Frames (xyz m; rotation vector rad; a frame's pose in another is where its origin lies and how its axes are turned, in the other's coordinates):
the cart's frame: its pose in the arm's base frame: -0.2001 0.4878 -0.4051 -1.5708 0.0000 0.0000
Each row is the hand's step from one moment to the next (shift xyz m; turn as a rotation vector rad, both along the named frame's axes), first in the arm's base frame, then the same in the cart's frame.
Working: the arm's base frame: its pose in the cart's frame: 0.2001 -0.4051 -0.4878 1.5708 0.0000 0.0000

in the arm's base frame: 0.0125 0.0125 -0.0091 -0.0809 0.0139 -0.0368
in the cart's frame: 0.0125 0.0091 0.0125 -0.0809 0.0368 0.0139
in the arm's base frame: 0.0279 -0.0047 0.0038 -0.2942 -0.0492 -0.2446
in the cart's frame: 0.0279 -0.0038 -0.0047 -0.2942 0.2446 -0.0492
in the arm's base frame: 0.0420 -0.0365 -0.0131 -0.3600 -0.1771 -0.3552
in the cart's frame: 0.0420 0.0131 -0.0365 -0.3600 0.3552 -0.1771
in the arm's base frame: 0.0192 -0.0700 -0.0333 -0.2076 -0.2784 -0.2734
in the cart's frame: 0.0192 0.0333 -0.0700 -0.2076 0.2734 -0.2784
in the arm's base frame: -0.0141 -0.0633 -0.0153 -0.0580 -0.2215 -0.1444
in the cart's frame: -0.0141 0.0153 -0.0633 -0.0580 0.1444 -0.2215
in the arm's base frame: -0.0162 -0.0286 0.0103 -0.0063 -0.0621 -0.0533
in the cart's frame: -0.0162 -0.0103 -0.0286 -0.0063 0.0533 -0.0621
